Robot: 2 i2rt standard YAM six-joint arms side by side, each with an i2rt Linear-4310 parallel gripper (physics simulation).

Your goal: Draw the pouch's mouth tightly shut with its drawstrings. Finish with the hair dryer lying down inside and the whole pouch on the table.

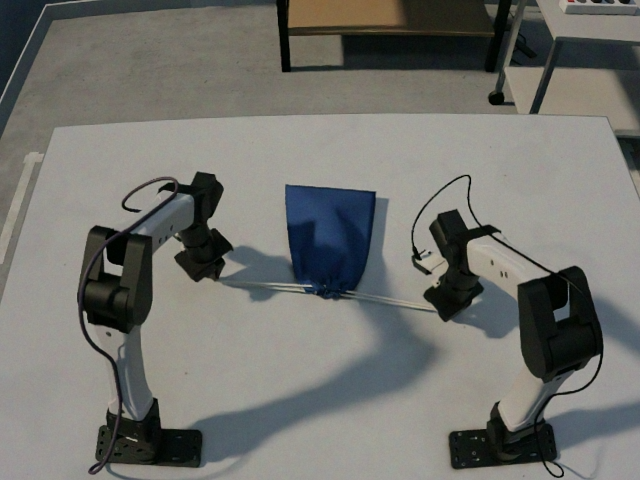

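The blue pouch (330, 232) lies on the table (320, 149) between the arms, its flat end toward the back. Its mouth (328, 289) faces the front and is bunched together into small folds. White drawstrings run straight and taut from it to both sides, the left cords (268, 285) to my left gripper (216, 277) and the right cords (392, 301) to my right gripper (440, 312). Both grippers point down, low over the table, and are shut on the cord ends; the fingertips are mostly hidden. The hair dryer does not show; the pouch cloth hides its inside.
The left arm's base (178, 446) and the right arm's base (467, 449) stand at the front edge. A wooden-topped bench (390, 29) and a white cart (594, 28) with a power strip (599, 7) stand behind the table. Arm shadows fall across the table.
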